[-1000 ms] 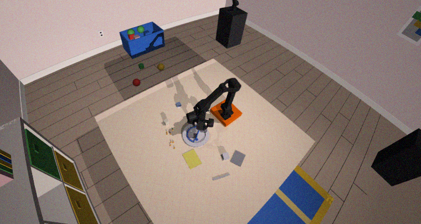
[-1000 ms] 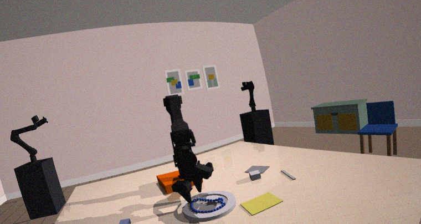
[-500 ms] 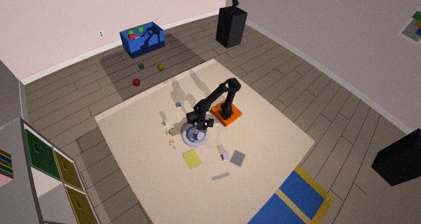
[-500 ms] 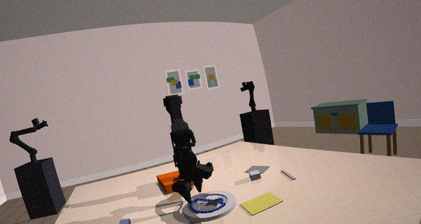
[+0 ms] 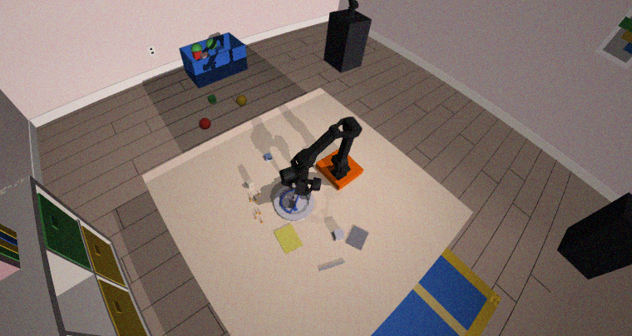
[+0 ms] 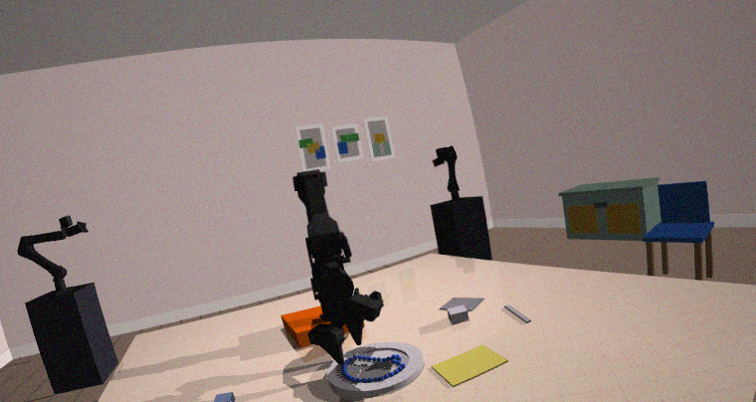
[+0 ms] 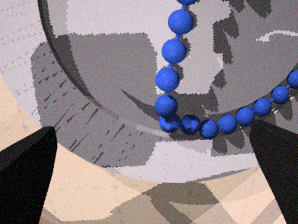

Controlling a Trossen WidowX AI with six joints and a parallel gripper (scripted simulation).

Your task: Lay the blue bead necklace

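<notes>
The round bead board is 60 mm ahead of my gripper tip, 30 mm to the left of it and 10 mm below it. Round my gripper tip: yellow sheet: 190 mm ahead, 170 mm to the left, 20 mm below; pale cube: 190 mm ahead, 180 mm to the right; blue cube: 290 mm to the right, 20 mm ahead, 10 mm below.
</notes>
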